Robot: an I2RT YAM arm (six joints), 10 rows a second.
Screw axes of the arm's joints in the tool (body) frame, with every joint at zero. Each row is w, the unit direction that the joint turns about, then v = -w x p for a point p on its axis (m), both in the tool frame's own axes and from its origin. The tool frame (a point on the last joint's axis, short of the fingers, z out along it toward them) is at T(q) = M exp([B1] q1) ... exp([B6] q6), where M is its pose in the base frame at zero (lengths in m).
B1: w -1 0 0 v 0 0.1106 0
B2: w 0 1 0 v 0.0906 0 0.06
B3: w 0 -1 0 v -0.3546 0 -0.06
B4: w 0 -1 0 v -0.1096 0 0
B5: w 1 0 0 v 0 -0.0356 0
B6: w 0 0 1 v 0 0 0
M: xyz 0.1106 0 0.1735 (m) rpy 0 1.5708 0 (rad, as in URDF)
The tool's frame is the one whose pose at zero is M.
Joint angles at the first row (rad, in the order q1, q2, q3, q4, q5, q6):
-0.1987, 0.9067, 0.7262, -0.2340, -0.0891, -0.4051
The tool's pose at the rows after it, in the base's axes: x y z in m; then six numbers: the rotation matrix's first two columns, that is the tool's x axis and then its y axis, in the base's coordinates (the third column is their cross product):
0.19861 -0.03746 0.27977 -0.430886 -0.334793 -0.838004 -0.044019 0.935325 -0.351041
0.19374 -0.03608 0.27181 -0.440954 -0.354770 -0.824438 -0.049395 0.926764 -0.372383
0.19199 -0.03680 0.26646 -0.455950 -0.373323 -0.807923 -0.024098 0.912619 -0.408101
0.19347 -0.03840 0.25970 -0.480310 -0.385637 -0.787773 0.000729 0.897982 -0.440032
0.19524 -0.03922 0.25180 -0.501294 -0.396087 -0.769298 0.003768 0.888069 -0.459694
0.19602 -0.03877 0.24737 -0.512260 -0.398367 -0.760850 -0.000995 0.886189 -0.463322
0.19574 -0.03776 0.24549 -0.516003 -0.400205 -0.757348 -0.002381 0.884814 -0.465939
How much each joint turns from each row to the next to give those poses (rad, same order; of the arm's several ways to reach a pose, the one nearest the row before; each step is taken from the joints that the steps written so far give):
0.0008, -0.0327, -0.0541, 0.0039, 0.0240, -0.0216
0.0046, -0.0237, -0.0355, 0.0030, 0.0141, -0.0216
0.0031, -0.0089, -0.0246, 0.0174, 0.0464, -0.0216
0.0023, 0.0108, -0.0208, 0.0246, 0.0489, -0.0183
0.0021, 0.0150, -0.0209, 0.0211, 0.0252, -0.0159
0.0044, 0.0079, -0.0103, 0.0059, 0.0083, -0.0031
0.0061, -0.0007, -0.0062, 0.0016, 0.0079, -0.0001

